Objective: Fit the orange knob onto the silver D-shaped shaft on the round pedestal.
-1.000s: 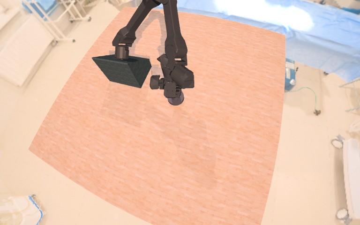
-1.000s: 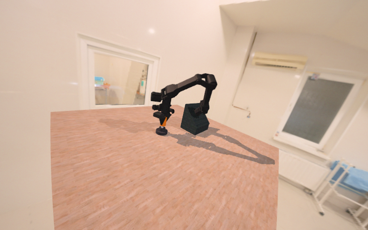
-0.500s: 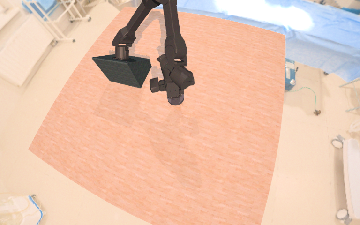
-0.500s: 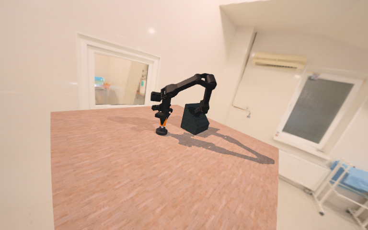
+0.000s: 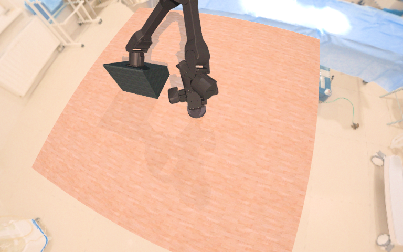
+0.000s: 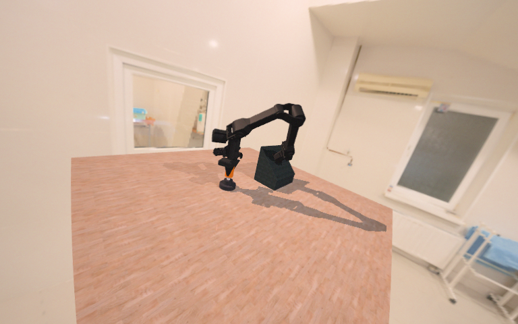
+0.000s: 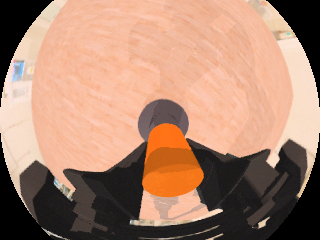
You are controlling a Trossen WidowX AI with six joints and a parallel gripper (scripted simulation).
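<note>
The orange knob lies 3 cm above my gripper tip. Round my gripper tip: pedestal (4 cm below).
</note>
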